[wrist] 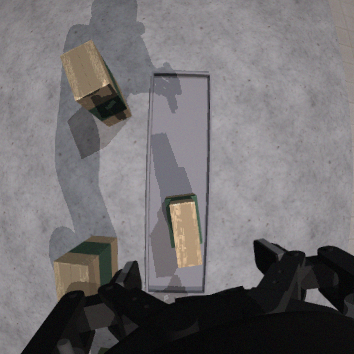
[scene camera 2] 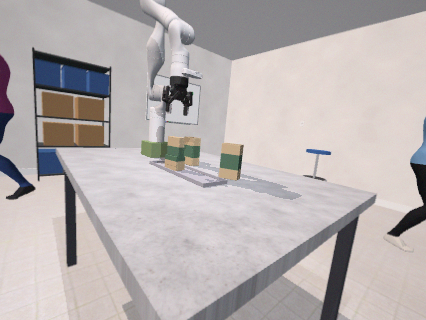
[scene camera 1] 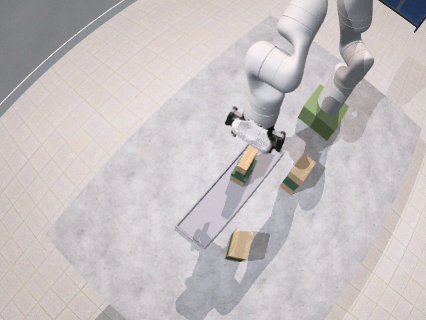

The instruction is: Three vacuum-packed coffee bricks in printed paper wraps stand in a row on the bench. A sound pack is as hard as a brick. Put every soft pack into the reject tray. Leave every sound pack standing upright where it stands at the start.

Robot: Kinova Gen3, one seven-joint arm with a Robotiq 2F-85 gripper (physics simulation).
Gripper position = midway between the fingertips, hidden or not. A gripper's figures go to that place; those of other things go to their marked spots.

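A grey reject tray (wrist: 179, 129) is 0.40 m from the lens; my gripper (wrist: 197, 263) is 0.16 m from the lens.
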